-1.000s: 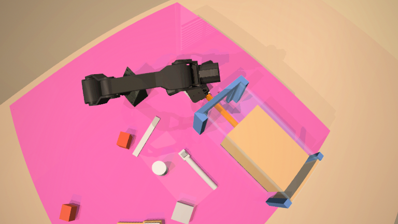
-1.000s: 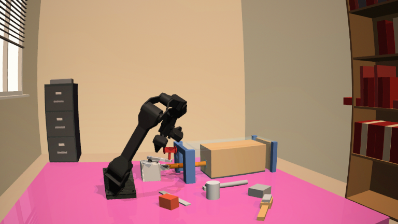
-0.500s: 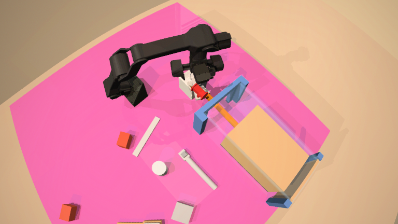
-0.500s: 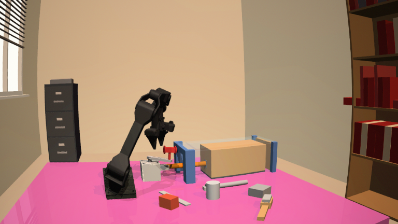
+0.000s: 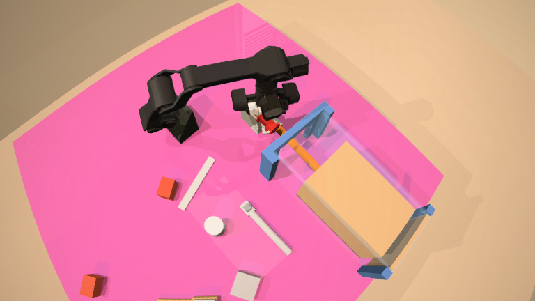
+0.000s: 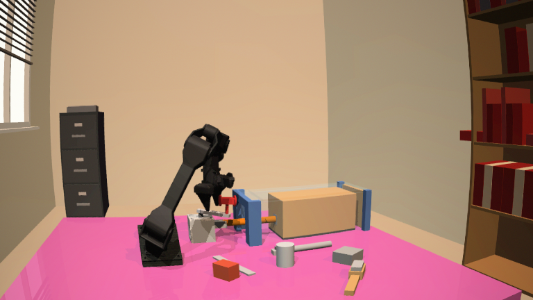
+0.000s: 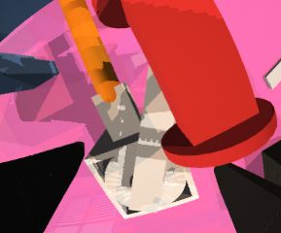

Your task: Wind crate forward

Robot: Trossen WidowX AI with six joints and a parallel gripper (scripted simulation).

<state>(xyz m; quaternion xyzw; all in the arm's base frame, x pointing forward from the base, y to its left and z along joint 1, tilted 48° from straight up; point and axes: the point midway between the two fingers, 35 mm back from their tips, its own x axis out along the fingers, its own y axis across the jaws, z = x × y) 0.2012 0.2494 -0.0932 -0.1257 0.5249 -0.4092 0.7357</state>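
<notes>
The winch handle is 10 mm ahead of my gripper tip, 10 mm to the right of it and 10 mm below it. From my gripper tip the other things lie so: blue steel frame: 110 mm ahead, 30 mm to the left, 20 mm below; winch: 60 mm behind, 10 mm to the left, 90 mm below; red knob: 50 mm ahead, 30 mm to the right, 20 mm above.
</notes>
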